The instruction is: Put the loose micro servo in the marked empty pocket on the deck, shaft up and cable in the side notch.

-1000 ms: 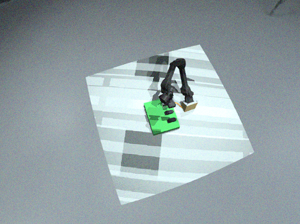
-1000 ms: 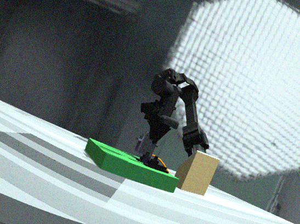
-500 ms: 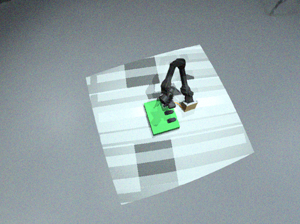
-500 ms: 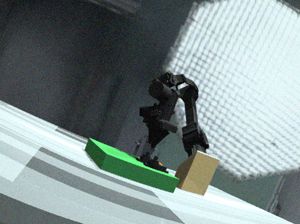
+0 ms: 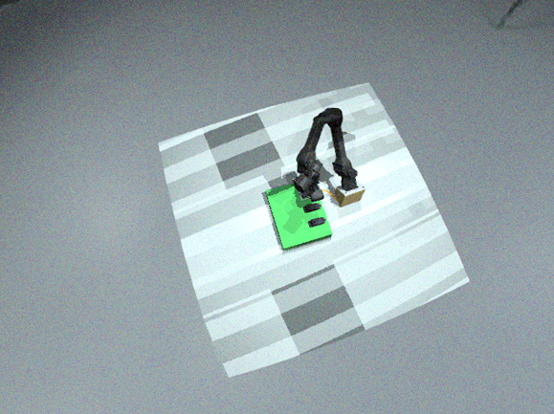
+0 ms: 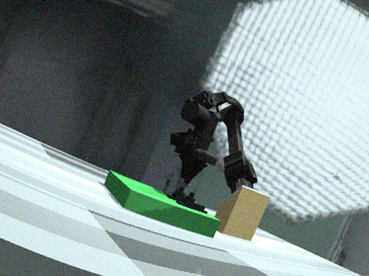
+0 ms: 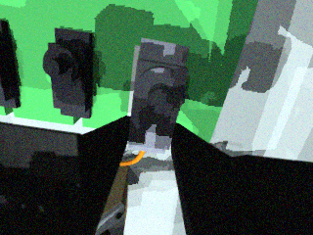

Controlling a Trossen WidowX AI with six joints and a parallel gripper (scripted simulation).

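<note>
The deck lies 12 cm ahead of my gripper tip, 7 cm to the left of it and 7 cm below it.
</note>
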